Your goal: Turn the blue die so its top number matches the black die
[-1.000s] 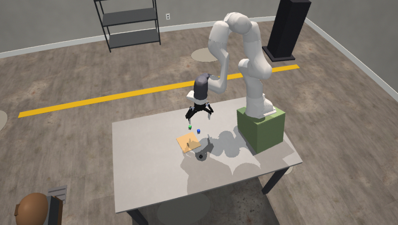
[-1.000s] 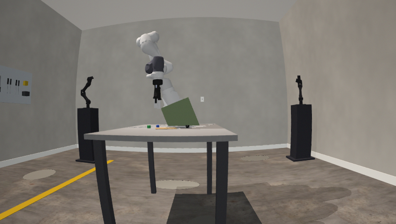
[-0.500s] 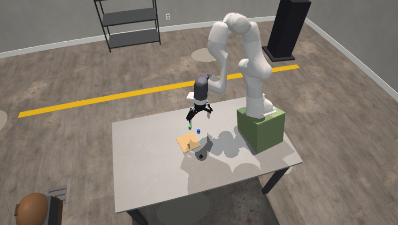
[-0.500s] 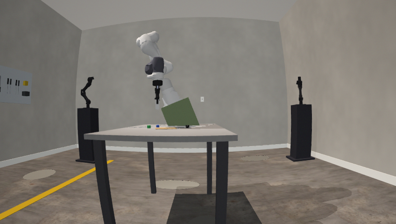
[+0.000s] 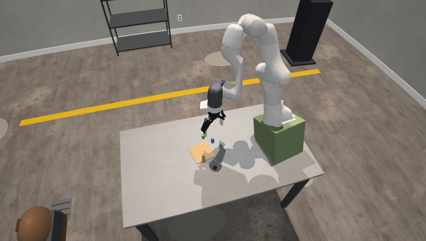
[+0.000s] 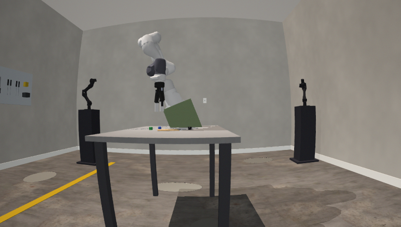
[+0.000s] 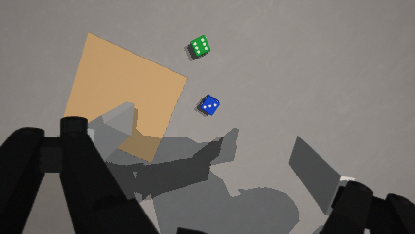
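Now: hand 130 mm above the blue die. From my hand the other things lie so: green die: 130 mm below, 60 mm ahead, 50 mm to the right; mat: 140 mm below, 100 mm ahead, 80 mm to the left; black die: 220 mm to the left, 130 mm below, 30 mm ahead.
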